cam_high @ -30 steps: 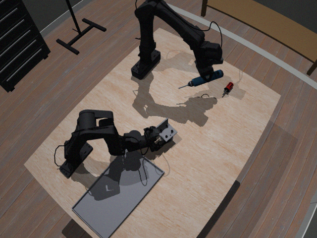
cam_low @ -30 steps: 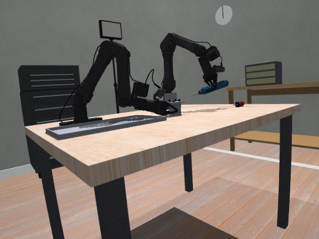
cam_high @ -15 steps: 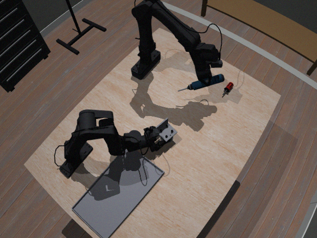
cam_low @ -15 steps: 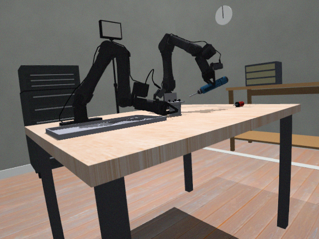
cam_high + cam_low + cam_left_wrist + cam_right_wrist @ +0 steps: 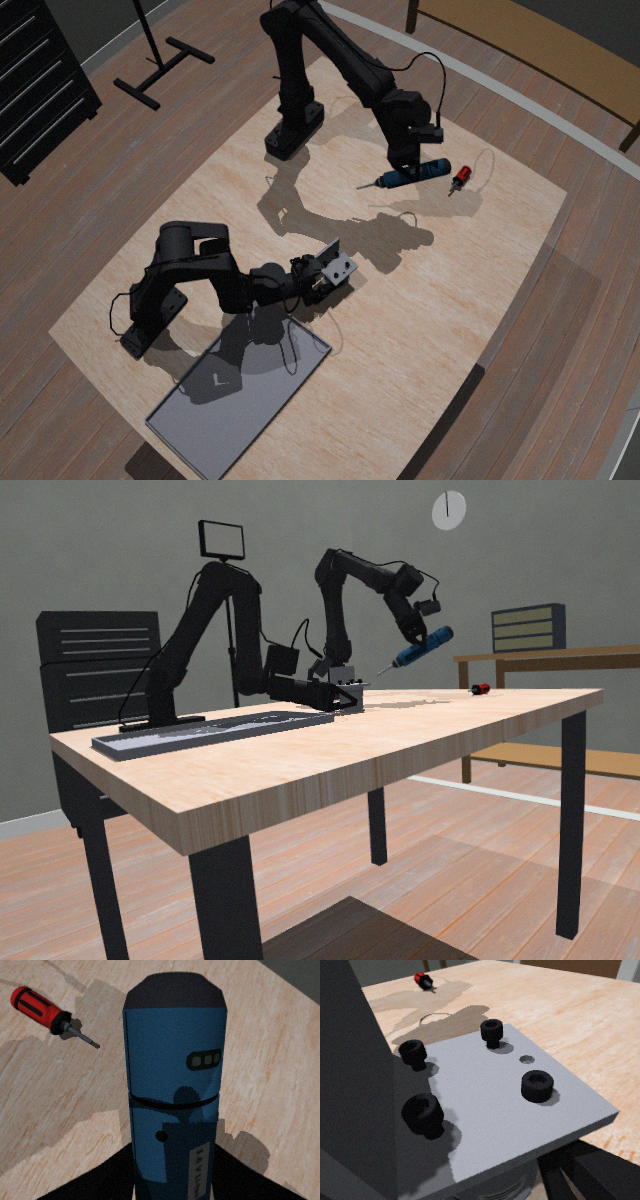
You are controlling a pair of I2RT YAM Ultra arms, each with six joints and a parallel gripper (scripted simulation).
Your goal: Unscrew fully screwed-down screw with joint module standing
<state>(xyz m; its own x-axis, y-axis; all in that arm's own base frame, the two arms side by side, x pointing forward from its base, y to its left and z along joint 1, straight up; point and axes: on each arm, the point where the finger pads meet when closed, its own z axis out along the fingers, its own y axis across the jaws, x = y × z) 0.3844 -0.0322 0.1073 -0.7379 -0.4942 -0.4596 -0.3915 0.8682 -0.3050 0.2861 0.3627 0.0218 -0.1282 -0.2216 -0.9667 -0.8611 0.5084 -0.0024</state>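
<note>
Right now the grey bracket is 5 cm above my right hand. The rest, counted from my right hand: shallow grey tray: 35 cm to the right, 5 cm behind, 2 cm below; small red-handled screwdriver: 41 cm to the left, 15 cm ahead, 1 cm below.
</note>
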